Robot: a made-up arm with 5 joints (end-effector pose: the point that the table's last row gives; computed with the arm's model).
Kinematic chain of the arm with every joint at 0, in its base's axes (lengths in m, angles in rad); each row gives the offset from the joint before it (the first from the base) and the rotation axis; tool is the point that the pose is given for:
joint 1: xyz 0 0 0.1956 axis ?
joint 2: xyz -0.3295 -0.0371 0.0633 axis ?
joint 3: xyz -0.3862 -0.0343 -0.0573 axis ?
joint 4: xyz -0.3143 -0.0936 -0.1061 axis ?
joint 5: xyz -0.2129 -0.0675 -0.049 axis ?
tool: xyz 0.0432 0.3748 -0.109
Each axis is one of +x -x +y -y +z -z.
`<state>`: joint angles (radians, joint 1 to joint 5).
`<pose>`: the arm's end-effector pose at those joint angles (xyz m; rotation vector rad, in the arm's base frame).
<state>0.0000 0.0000 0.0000 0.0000 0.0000</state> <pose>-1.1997 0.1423 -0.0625 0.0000 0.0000 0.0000</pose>
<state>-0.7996 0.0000 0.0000 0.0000 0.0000</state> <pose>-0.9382 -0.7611 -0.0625 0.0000 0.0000 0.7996</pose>
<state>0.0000 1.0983 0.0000 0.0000 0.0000</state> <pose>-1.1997 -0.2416 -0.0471 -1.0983 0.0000 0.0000</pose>
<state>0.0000 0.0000 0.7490 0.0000 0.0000</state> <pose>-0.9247 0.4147 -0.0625 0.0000 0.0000 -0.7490</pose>
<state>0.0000 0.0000 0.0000 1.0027 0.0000</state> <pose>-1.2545 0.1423 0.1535 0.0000 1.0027 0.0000</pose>
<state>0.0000 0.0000 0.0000 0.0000 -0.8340</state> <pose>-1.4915 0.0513 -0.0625 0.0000 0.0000 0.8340</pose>
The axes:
joint 1: -z
joint 2: -x
joint 3: -z
joint 4: +y
joint 5: -z

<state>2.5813 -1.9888 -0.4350 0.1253 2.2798</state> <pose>0.9314 0.0113 -0.1153 -2.0653 0.7089 1.2783</pose>
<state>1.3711 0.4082 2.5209 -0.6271 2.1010</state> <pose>0.0394 0.8440 -0.1070 0.4672 0.7911 0.1641</pose>
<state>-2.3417 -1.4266 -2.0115 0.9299 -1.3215</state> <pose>0.4905 -0.0242 -0.4330 -0.3692 0.5446 -0.8423</pose>
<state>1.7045 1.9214 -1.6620 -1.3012 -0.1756</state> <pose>-0.2238 0.9481 0.6685 0.1870 0.5981 0.0368</pose>
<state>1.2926 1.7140 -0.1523 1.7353 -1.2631</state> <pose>0.0707 1.1530 0.2972 0.9252 1.6868 -1.4064</pose>
